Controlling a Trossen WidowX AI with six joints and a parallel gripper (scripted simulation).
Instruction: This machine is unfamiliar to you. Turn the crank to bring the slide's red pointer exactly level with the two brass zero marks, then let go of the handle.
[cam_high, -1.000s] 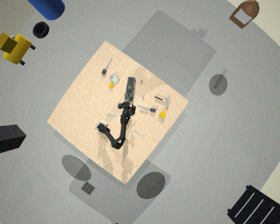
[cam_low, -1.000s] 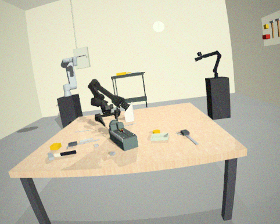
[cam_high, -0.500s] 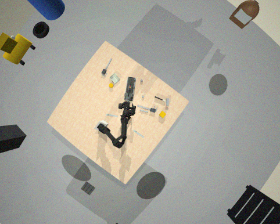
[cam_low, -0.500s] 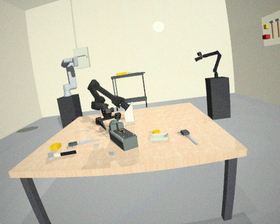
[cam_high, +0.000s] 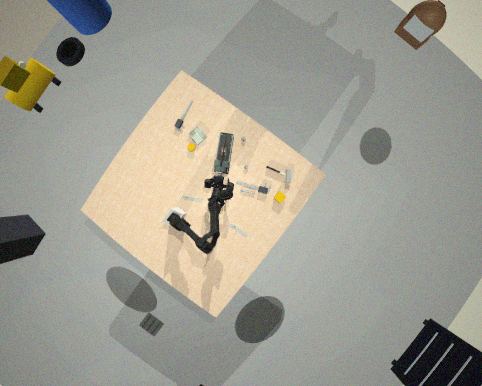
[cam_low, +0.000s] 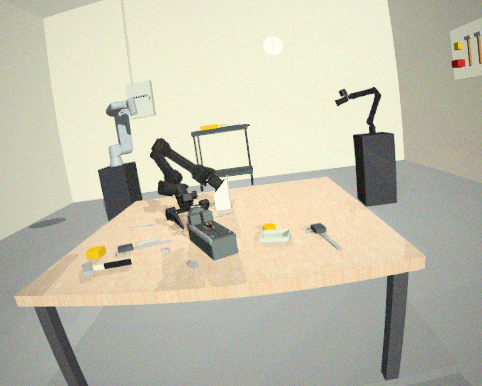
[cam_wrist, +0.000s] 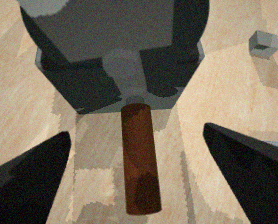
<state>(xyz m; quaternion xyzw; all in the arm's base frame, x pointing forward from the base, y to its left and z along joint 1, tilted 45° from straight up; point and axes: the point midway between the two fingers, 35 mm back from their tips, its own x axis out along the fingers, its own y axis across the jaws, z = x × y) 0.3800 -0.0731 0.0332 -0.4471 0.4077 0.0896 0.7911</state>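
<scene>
The brown crank handle lies 20 mm behind my gripper tip, 20 mm above it and 10 mm to the right of it. Also, from my gripper tip: crank: 30 mm above; red pointer: 150 mm ahead, 100 mm to the left, 40 mm above; yellow disc: 300 mm to the left, 30 mm below, 30 mm ahead.
</scene>
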